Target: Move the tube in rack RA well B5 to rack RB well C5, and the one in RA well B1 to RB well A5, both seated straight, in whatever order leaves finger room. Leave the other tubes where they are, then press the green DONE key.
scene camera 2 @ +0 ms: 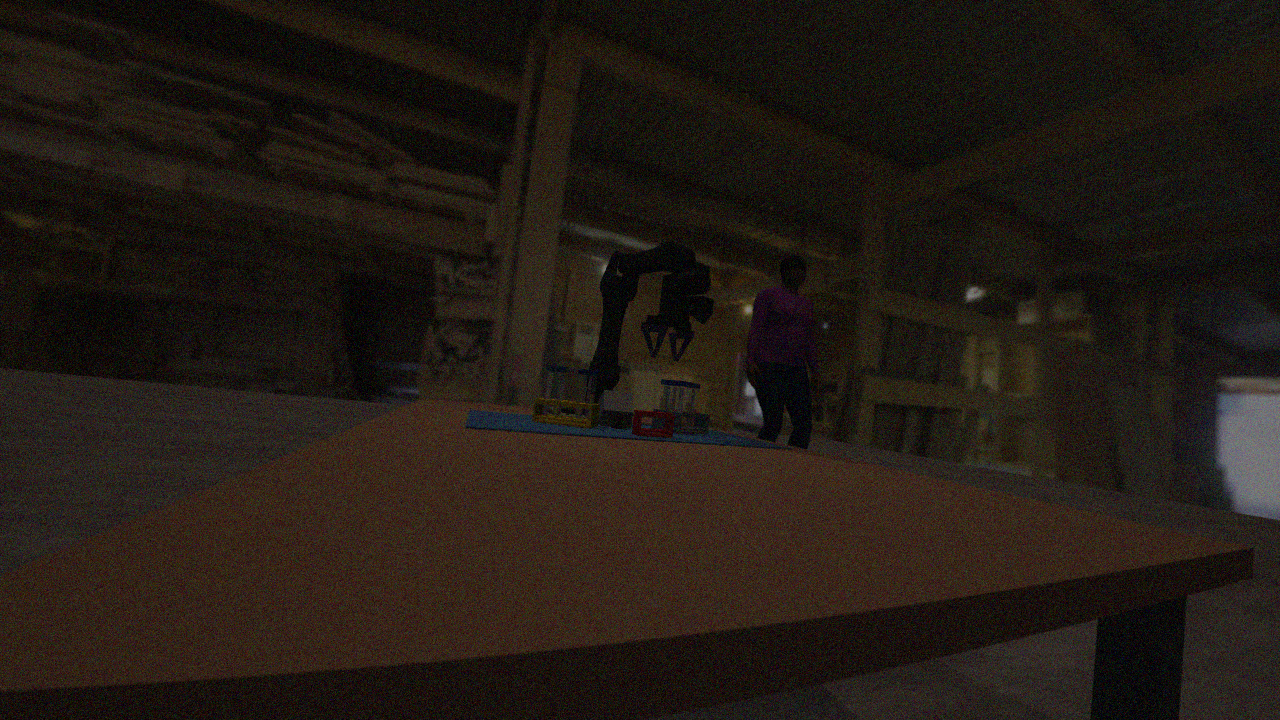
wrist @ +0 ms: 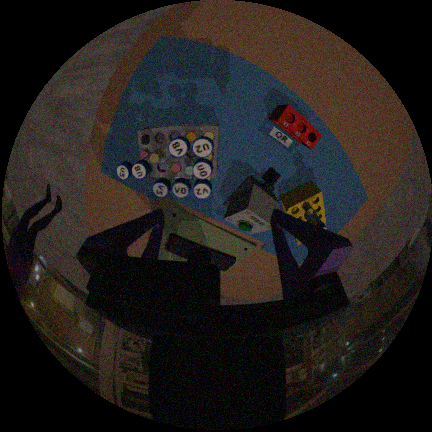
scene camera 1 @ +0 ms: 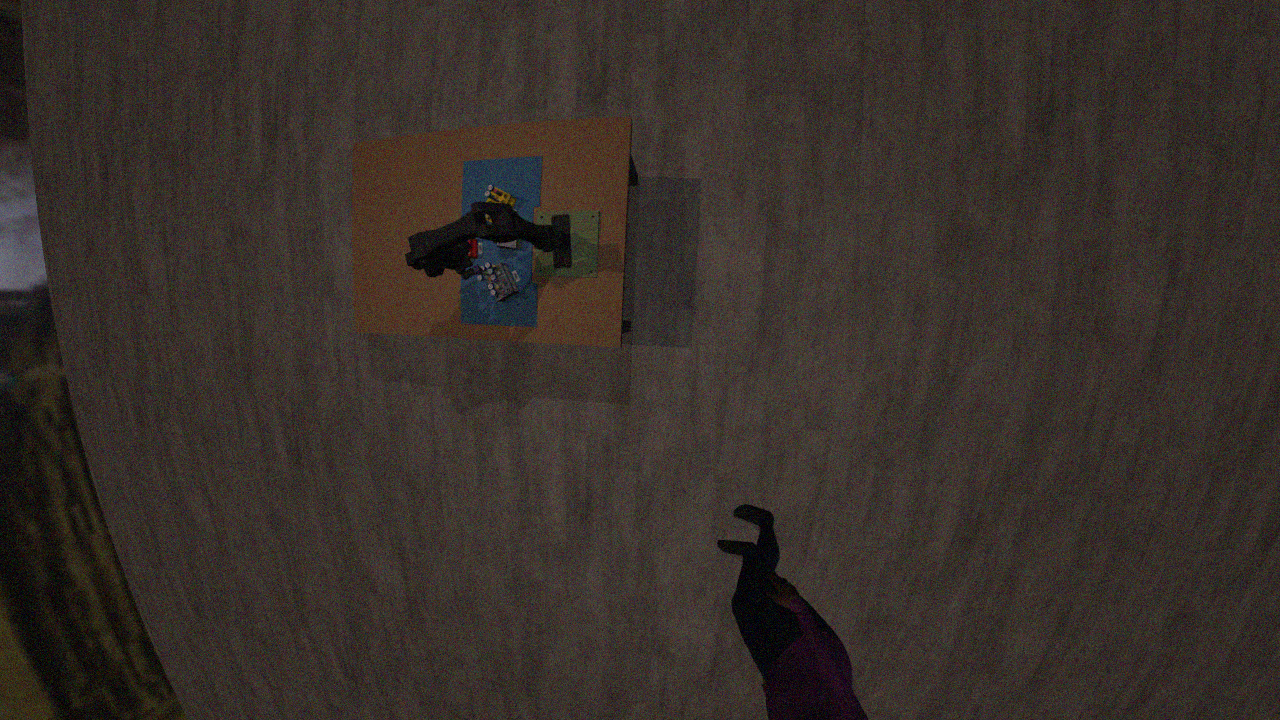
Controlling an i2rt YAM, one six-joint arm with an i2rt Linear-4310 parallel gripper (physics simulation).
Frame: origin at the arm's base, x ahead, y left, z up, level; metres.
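Seen in the pictures: gripper, fingertip midpoint: (scene camera 2: 665, 359) (wrist: 217, 214) (scene camera 1: 476, 259); arm's base at its link origin: (wrist: 200, 252) (scene camera 1: 561, 241).
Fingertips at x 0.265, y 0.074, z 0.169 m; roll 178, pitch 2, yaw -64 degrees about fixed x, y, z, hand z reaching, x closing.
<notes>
Offsets run from my fingertips to a thing's middle. "spot": to the spot under its first point. Level surfaces: height alone.
The grey rack @(dy +0.070, dx -0.011, dz -0.150 m) (wrist: 172, 131) (scene camera 1: 508, 286) holds several tubes with white-topped blue caps, such as the U2 tube @(spot: dy +0.034, dx +0.033, dz -0.049 m) (wrist: 202, 147) and the V2 tube @(spot: dy +0.015, dx -0.013, dz -0.049 m) (wrist: 201, 190). The yellow rack @(dy -0.225, dx -0.012, dz -0.150 m) (wrist: 304, 199) (scene camera 2: 566, 418) stands on the other side; blue caps @(spot: dy -0.238, dx -0.016, dz -0.054 m) (scene camera 2: 571, 369) show above it, and my right finger partly hides it in the wrist view. Rack names and well labels are too dark to read. The green key @(spot: dy -0.090, dx -0.073, dz -0.102 m) (wrist: 245, 226) is on a grey box @(dy -0.096, dx -0.054, dz -0.133 m) (wrist: 245, 201) between the racks. My gripper (wrist: 217, 214) (scene camera 2: 665, 358) is open and empty, high above the mat, with all tube caps below it.
A small red rack @(dy -0.078, dx +0.123, dz -0.150 m) (wrist: 300, 125) (scene camera 2: 652, 423) (scene camera 1: 473, 248) with a QR label lies near the mat's far edge. The blue mat @(dz -0.174 m) (wrist: 240, 95) (scene camera 1: 487, 315) lies on the orange table @(dz -0.178 m) (wrist: 350, 100) (scene camera 1: 402, 304). The green base plate (scene camera 1: 586, 259) is under the arm. A person (scene camera 2: 783, 331) stands beyond the table.
</notes>
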